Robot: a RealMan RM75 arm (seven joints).
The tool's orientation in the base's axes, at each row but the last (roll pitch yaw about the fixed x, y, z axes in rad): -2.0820 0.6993 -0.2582; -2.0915 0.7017 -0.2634; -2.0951 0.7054 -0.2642; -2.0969 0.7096 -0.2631; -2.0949 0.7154 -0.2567; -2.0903 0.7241 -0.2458; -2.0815 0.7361 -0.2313
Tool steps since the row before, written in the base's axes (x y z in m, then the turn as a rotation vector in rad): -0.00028 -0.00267 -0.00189 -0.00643 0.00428 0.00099; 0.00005 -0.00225 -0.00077 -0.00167 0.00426 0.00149; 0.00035 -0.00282 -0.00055 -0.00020 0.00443 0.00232; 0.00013 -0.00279 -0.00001 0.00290 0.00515 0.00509; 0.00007 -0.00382 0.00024 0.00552 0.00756 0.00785; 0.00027 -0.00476 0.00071 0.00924 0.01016 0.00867; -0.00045 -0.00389 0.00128 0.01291 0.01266 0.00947
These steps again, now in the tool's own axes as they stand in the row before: 0.00153 0.00233 -0.00174 -0.00623 0.00222 0.00411; 0.00098 0.00123 -0.00178 -0.00304 -0.00129 0.00350; 0.00117 0.00108 -0.00242 -0.00253 -0.00289 0.00321; 0.00065 0.00086 -0.00258 -0.00221 -0.00704 0.00254; 0.00063 0.00109 -0.00361 -0.00257 -0.01143 0.00346; 0.00059 0.00098 -0.00468 -0.00088 -0.01538 0.00515; -0.00052 0.00081 -0.00401 0.00080 -0.01925 0.00673
